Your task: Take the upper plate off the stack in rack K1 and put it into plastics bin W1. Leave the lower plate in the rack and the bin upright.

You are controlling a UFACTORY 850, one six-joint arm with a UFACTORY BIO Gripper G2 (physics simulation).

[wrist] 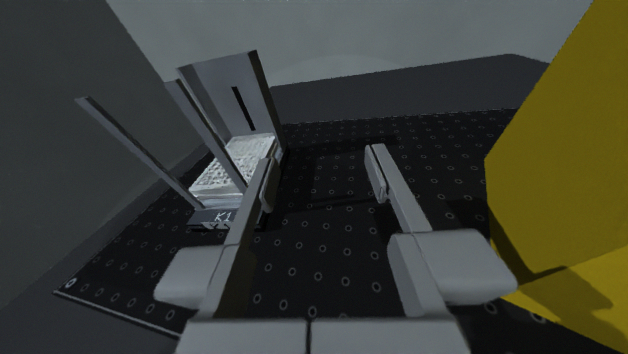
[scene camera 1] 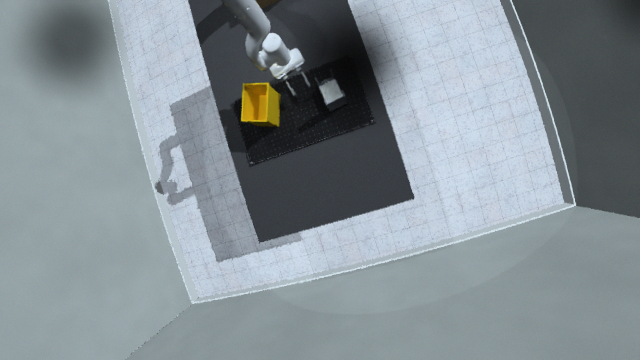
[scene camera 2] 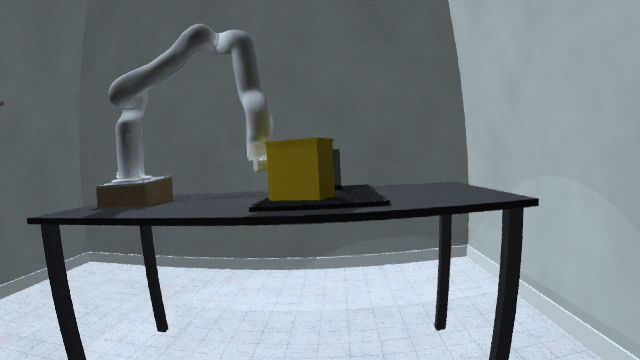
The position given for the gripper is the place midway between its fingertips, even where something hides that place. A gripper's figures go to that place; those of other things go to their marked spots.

Labels:
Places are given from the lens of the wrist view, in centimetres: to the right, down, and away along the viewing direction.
gripper (wrist: pixel 320 159): 0, -2, 13
yellow plastics bin W1 (wrist: pixel 549 177): 15, 0, 10

